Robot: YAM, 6 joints.
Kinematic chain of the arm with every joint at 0, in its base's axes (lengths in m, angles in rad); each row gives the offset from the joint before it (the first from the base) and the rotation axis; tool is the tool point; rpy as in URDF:
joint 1: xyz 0 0 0.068 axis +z
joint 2: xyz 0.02 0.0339 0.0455 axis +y
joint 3: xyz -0.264 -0.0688 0 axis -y
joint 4: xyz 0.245 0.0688 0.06 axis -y
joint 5: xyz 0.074 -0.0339 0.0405 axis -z
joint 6: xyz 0.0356 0 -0.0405 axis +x
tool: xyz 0 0 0 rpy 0 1.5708 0
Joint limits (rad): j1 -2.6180..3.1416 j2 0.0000..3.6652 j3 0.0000..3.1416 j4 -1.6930..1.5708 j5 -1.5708..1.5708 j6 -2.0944..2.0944
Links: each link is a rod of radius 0.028 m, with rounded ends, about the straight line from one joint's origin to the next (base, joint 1, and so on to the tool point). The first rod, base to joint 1, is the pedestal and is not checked.
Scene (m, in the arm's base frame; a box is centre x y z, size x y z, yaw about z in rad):
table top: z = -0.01
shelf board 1: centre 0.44 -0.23 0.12 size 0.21 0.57 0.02 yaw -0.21
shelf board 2: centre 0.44 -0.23 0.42 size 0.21 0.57 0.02 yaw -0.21
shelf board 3: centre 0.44 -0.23 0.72 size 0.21 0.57 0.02 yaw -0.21
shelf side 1: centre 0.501 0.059 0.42 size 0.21 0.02 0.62 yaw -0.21
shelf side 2: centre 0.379 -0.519 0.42 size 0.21 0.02 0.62 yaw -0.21
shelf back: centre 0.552 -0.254 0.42 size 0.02 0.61 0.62 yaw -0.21
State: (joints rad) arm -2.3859 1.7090 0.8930 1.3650 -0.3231 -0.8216
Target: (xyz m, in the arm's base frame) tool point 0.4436 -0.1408 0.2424
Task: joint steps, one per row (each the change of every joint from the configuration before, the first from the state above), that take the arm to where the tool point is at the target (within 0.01 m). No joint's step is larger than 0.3 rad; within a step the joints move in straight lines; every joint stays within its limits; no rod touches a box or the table.
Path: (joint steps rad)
1: 0.2925 0.0580 0.0570 -0.0198 -0.0139 0.0000
2: 0.2925 0.0579 0.0570 -0.0198 -0.0139 0.0000
3: 0.2924 0.0580 0.0569 -0.0197 -0.0138 0.0000
4: 0.2925 0.0580 0.0570 -0.0198 -0.0139 0.0000
5: 0.2925 0.0579 0.0570 -0.0198 -0.0139 0.0000
6: 0.2925 0.0580 0.0570 -0.0198 -0.0139 0.0000
7: 0.2924 0.0580 0.0569 -0.0197 -0.0139 0.0000

